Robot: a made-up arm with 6 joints.
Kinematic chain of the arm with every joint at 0, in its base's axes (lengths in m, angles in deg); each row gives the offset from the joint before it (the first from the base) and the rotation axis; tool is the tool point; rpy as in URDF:
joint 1: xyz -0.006 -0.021 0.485 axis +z
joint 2: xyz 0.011 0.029 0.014 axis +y
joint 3: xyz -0.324 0 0.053 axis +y
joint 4: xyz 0.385 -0.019 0.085 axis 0.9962 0 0.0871
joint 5: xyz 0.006 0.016 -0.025 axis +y
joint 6: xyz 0.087 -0.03 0.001 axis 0.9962 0 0.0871
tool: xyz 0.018 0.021 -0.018 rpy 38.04 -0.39 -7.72
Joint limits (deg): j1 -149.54..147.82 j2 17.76..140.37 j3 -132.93..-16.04 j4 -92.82..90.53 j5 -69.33..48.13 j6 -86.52..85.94
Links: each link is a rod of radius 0.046 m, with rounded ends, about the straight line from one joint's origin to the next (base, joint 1, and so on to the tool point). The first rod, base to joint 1, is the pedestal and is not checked.
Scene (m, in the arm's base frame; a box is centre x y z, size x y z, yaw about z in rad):
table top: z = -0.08
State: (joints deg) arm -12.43 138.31 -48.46 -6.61 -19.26 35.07
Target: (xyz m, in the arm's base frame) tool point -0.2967 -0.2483 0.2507
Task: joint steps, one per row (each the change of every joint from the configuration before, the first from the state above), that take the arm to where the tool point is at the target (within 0.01 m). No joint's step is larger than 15 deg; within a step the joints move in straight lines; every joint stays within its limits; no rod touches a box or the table.
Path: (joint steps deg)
1: -14.66 -1.46 0.66 -1.18 1.39 -0.59
2: -14.66 -1.46 0.66 -1.18 1.40 -0.60
3: -14.66 -1.45 0.67 -1.18 1.39 -0.59
4: -14.66 -1.46 0.66 -1.17 1.40 -0.59
5: -14.67 -1.46 0.66 -1.18 1.39 -0.60
6: -14.66 -1.46 0.66 -1.18 1.40 -0.59
7: -14.66 -1.46 0.66 -1.18 1.39 -0.60
8: -14.66 -1.46 0.66 -1.18 1.40 -0.59
9: -14.66 -1.45 0.67 -1.18 1.39 -0.59

